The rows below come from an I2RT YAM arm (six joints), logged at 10 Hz.
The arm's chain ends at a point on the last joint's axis. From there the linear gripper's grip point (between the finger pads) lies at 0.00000 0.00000 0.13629 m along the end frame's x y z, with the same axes.
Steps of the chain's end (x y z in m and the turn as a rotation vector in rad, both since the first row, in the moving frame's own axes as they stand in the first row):
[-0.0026, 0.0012, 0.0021, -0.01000, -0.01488, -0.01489]
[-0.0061, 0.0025, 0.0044, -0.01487, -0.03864, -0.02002]
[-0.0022, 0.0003, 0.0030, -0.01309, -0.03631, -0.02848]
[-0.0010, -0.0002, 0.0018, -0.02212, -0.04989, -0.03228]
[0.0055, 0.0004, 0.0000, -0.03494, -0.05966, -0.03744]
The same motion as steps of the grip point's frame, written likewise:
[-0.0046, 0.0026, 0.0021, -0.01000, -0.01488, -0.01489]
[-0.0113, 0.0046, 0.0043, -0.01487, -0.03864, -0.02002]
[-0.0071, 0.0022, 0.0029, -0.01309, -0.03631, -0.02848]
[-0.0077, 0.0029, 0.0016, -0.02212, -0.04989, -0.03228]
[-0.0025, 0.0053, -0.0003, -0.03494, -0.05966, -0.03744]

